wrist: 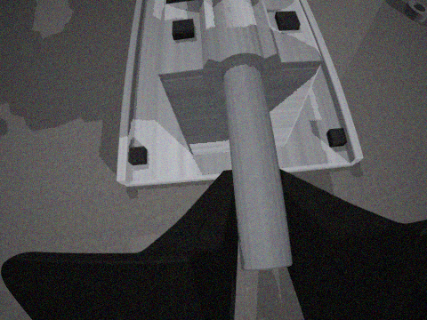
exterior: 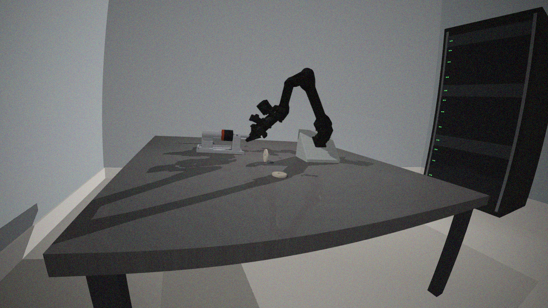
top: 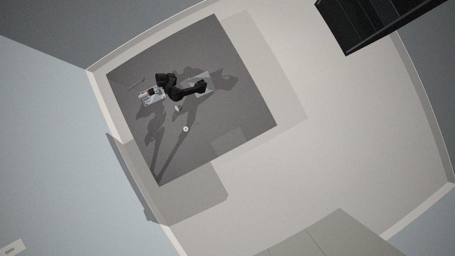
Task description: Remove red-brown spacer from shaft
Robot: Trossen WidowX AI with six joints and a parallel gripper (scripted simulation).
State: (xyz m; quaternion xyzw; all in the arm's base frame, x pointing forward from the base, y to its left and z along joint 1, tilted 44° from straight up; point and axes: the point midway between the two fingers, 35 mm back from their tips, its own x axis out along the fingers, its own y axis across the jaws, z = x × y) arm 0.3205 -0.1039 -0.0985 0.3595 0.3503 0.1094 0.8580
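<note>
My gripper tip is 6 cm short of the pale shaft and 2 cm below it. Round my gripper tip: small grey part 37 cm to the left, 31 cm ahead, 5 cm below; red-brown spacer 12 cm ahead, 2 cm above, 1 cm to the right; cream disc 23 cm to the left, 4 cm behind, 3 cm below.
</note>
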